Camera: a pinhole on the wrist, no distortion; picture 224 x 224 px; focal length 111.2 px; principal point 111.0 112.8 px. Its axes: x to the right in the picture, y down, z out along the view. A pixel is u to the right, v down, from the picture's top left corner.
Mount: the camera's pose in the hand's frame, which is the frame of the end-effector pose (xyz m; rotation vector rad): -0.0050 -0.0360 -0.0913 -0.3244 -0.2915 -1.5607
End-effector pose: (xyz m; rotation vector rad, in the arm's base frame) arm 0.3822 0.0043 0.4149 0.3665 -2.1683 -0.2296
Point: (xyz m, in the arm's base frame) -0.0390 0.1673 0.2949
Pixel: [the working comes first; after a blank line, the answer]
In the camera's frame: -0.0170 0.0783 0.5590

108 128
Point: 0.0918 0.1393 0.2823
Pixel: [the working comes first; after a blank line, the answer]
In the camera's frame: -0.0055 0.0086 0.4447

110 115
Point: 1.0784 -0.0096 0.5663
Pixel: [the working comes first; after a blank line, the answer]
In the camera's frame: -0.1624 -0.2495 -0.5477

behind the camera
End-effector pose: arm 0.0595 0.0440 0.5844 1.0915 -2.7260 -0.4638
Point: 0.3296 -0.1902 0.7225
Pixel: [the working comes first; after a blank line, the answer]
In the camera's frame: 0.1690 -0.0138 -0.2461

behind the camera
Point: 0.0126 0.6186 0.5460
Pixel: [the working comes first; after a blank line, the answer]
In the camera's frame: -0.3070 -0.3738 0.4093

28 11
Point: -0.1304 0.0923 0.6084
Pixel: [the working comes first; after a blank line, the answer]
In the camera's frame: -0.1352 0.1033 0.1991

35 170
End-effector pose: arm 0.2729 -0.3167 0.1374 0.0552 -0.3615 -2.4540
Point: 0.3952 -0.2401 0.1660
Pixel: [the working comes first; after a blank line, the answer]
In the camera's frame: -0.0076 -0.1401 0.1322

outside the picture
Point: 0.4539 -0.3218 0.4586
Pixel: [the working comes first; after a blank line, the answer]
In the camera's frame: -0.0736 -0.1290 0.4343

92 80
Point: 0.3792 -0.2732 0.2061
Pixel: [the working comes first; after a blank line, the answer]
In the camera's frame: -0.0196 -0.1062 0.1730

98 45
